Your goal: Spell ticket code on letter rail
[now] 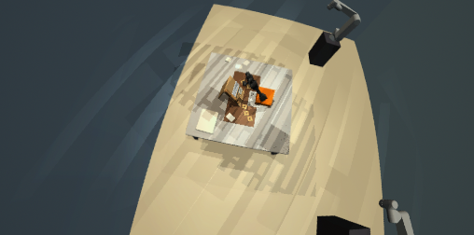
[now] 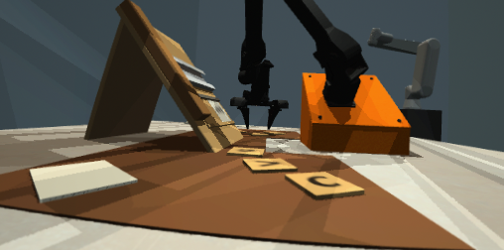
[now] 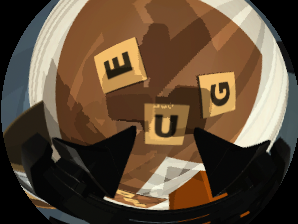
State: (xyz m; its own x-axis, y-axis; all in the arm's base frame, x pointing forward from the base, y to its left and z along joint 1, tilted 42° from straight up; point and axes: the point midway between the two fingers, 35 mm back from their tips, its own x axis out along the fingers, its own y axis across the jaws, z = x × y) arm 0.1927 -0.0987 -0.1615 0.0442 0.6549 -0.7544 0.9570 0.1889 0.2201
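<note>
Right now the u tile is 20 mm below my gripper tip. Also, from my gripper tip: tan tile marked v (20 mm behind, 400 mm to the left, 20 mm below); brown mat (10 mm ahead, 170 mm to the left, 20 mm below); e tile (80 mm ahead, 50 mm to the right, 20 mm below).
</note>
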